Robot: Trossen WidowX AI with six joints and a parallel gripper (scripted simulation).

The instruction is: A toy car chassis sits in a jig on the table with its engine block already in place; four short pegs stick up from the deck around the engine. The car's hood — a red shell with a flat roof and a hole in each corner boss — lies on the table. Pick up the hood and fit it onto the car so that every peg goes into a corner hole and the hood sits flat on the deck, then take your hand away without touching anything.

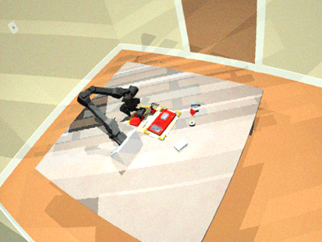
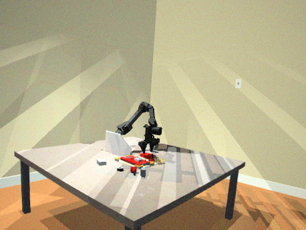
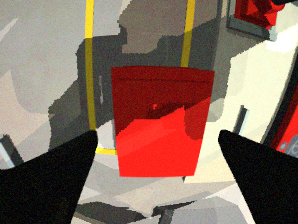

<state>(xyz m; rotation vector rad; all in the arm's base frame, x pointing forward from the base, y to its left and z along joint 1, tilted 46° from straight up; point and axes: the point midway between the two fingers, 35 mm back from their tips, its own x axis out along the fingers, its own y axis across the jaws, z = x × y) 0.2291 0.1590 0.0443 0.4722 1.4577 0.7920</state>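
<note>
My gripper tip is 20 mm above the red hood.
</note>
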